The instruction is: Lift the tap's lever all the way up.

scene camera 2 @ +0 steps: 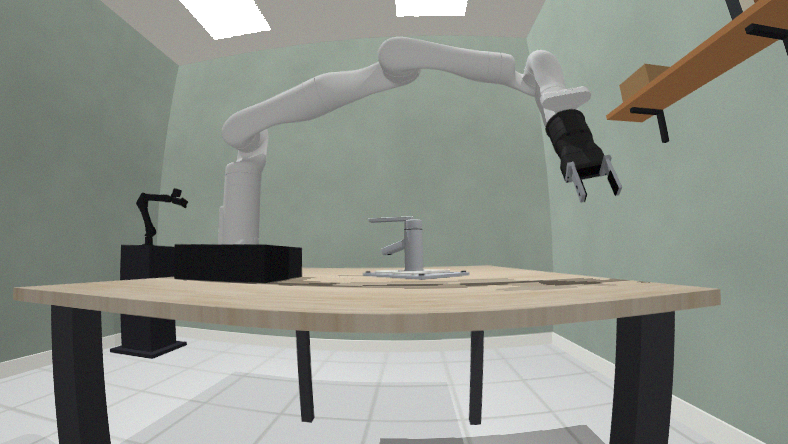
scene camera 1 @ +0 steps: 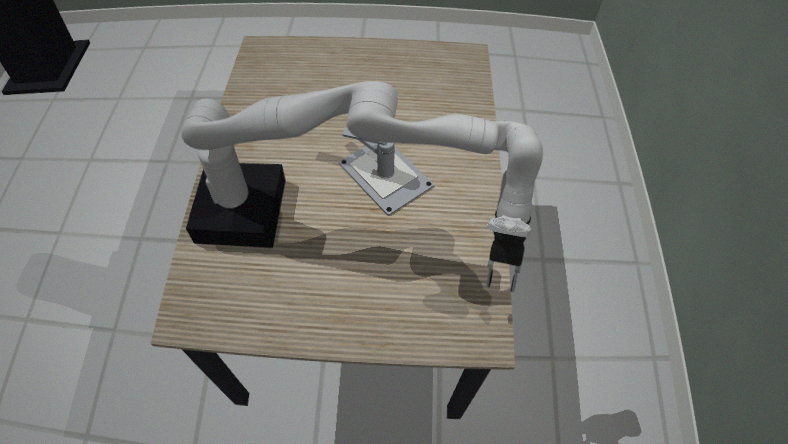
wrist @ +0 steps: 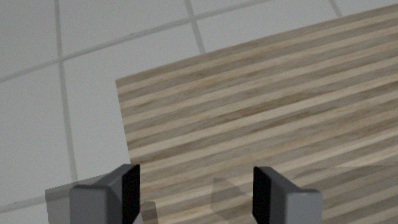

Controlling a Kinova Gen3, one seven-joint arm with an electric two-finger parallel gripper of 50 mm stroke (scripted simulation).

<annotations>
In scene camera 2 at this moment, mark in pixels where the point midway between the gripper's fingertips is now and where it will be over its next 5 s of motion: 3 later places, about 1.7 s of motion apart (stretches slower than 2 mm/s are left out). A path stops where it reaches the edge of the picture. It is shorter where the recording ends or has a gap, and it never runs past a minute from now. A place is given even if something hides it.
My gripper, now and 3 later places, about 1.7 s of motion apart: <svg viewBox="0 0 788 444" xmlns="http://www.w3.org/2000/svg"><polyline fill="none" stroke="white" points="601,195 496,195 377,195 377,213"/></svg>
</annotations>
